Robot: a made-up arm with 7 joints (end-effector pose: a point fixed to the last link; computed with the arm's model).
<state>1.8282 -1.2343 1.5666 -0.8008 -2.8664 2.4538 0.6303</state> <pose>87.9 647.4 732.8 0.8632 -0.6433 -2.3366</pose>
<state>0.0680 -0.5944 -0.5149 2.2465 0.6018 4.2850 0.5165</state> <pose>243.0 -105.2 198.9 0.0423 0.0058 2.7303</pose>
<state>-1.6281 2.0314 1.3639 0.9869 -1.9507 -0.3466 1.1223</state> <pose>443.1 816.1 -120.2 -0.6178 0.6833 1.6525</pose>
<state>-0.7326 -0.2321 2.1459 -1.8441 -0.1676 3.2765 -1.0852</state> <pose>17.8 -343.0 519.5 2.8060 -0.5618 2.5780</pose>
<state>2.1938 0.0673 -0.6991 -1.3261 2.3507 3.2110 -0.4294</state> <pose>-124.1 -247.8 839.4 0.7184 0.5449 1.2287</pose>
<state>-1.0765 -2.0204 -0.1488 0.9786 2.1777 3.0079 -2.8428</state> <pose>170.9 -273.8 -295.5 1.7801 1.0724 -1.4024</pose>
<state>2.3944 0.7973 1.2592 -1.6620 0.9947 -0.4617 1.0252</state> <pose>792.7 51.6 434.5 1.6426 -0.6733 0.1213</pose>
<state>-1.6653 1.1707 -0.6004 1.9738 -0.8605 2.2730 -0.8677</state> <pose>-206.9 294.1 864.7 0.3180 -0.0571 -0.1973</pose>
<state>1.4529 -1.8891 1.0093 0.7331 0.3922 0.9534 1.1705</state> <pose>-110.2 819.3 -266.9 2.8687 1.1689 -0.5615</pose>
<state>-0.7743 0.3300 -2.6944 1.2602 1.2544 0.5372 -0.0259</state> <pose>-742.3 288.3 603.6 -1.7171 -0.1247 2.2646</pose>
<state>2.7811 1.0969 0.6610 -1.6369 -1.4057 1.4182 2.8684</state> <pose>459.5 12.2 -81.4 2.4773 -0.6424 1.7618</pose>
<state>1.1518 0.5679 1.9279 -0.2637 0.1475 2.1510 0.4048</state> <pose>90.3 -376.1 1005.4 0.7102 0.2100 0.8003</pose>
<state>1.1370 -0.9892 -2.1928 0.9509 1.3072 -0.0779 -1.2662</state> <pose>717.6 157.5 896.3 2.4411 -0.1811 1.2146</pose>
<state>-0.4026 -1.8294 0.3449 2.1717 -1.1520 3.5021 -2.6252</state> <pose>275.7 -37.2 -164.9 1.3508 0.0992 2.0699</pose>
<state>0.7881 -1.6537 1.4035 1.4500 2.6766 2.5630 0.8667</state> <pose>0.9 518.2 321.9 2.1524 -0.7064 -1.8526</pose>
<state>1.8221 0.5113 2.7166 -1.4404 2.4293 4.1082 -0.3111</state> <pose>422.7 61.1 758.2 2.0212 1.4897 -0.0724</pose>
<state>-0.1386 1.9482 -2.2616 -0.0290 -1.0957 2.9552 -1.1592</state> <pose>-746.6 125.1 124.7 0.5880 -0.0149 -1.3060</pose>
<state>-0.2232 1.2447 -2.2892 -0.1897 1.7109 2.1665 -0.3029</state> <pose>-829.9 108.7 469.8 -1.6883 0.7995 0.8223</pose>
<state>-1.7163 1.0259 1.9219 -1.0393 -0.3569 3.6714 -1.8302</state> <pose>-210.6 461.9 694.5 -2.7312 0.6248 1.9457</pose>
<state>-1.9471 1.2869 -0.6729 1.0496 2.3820 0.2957 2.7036</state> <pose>-102.9 571.9 1013.4 -0.9561 0.3886 -0.8592</pose>
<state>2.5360 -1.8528 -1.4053 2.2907 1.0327 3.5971 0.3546</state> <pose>42.9 262.1 136.5 0.9777 0.0616 -2.3388</pose>
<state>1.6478 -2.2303 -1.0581 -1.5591 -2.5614 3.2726 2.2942</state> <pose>-312.1 228.1 35.7 2.7813 0.0057 -2.6277</pose>
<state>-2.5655 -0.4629 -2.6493 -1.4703 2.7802 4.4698 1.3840</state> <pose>-535.4 -239.9 377.0 1.0240 0.0278 2.6071</pose>
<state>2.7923 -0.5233 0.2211 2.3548 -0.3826 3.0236 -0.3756</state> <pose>-411.6 147.0 353.8 1.1164 -1.1586 -0.9396</pose>
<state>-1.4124 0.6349 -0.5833 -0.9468 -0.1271 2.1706 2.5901</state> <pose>55.0 609.3 476.0 2.0894 -0.4433 2.3109</pose>
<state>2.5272 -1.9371 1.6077 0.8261 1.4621 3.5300 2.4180</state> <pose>-639.1 107.8 172.0 -2.5756 0.3059 -2.0737</pose>
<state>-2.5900 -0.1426 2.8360 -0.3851 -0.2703 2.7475 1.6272</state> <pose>-324.7 -83.1 923.2 1.6711 0.1188 -1.5650</pose>
